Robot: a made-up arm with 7 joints.
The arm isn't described. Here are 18 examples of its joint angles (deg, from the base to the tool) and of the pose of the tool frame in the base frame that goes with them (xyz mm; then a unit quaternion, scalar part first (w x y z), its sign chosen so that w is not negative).
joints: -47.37 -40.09 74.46 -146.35 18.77 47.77 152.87
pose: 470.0 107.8 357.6 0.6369 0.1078 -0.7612 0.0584
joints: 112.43 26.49 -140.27 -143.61 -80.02 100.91 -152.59
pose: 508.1 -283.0 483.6 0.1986 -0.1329 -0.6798 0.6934
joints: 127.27 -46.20 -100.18 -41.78 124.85 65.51 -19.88
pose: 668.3 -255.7 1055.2 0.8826 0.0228 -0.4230 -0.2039
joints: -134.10 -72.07 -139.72 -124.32 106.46 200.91 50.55
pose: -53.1 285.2 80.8 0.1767 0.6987 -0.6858 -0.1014
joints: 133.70 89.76 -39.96 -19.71 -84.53 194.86 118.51
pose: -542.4 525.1 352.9 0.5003 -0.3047 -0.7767 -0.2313
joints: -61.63 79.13 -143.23 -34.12 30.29 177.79 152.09
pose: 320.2 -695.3 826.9 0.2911 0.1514 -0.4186 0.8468
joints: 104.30 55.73 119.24 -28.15 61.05 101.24 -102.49
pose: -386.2 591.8 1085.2 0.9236 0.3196 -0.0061 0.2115
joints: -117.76 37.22 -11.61 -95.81 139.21 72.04 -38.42
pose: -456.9 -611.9 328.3 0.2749 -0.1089 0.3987 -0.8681
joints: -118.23 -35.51 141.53 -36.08 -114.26 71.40 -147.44
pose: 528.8 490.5 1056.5 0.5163 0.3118 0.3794 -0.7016
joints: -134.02 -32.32 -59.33 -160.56 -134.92 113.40 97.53
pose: -448.7 -67.6 318.8 0.4613 -0.0821 -0.7800 -0.4148
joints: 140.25 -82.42 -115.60 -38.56 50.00 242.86 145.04
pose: 617.4 -310.8 469.7 0.5239 0.7614 0.3782 -0.0524
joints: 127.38 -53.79 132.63 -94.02 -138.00 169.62 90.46
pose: -32.5 -601.1 253.7 0.5141 0.8299 -0.1645 -0.1412
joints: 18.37 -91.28 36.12 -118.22 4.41 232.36 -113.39
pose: -296.5 221.8 927.0 0.6287 -0.3376 -0.0680 0.6973
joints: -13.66 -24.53 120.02 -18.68 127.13 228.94 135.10
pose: -244.2 208.9 1115.9 0.0950 0.0540 0.4888 0.8655
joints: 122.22 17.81 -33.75 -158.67 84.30 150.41 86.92
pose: 171.3 300.6 166.0 0.0900 0.7571 -0.6301 -0.1472
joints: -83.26 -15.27 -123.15 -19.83 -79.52 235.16 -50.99
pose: -120.7 150.0 1172.3 0.3006 0.3075 0.1914 -0.8823
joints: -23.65 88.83 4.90 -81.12 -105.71 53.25 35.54
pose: 436.4 -209.3 -147.3 0.7753 0.4584 0.1024 -0.4223
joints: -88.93 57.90 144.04 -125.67 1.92 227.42 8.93
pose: 309.1 109.3 940.5 0.6468 -0.3201 0.1187 -0.6820
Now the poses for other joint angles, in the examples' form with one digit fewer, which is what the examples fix.
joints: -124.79 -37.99 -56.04 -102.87 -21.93 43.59 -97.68
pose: -577 168 817 0.156 -0.737 0.592 -0.286
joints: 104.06 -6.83 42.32 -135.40 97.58 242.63 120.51
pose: -319 278 559 0.488 -0.515 0.626 0.323
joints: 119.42 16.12 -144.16 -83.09 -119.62 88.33 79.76
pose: 558 -169 1078 0.748 0.133 -0.433 0.485
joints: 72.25 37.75 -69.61 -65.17 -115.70 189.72 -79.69
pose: 562 377 738 0.674 -0.402 0.586 -0.202
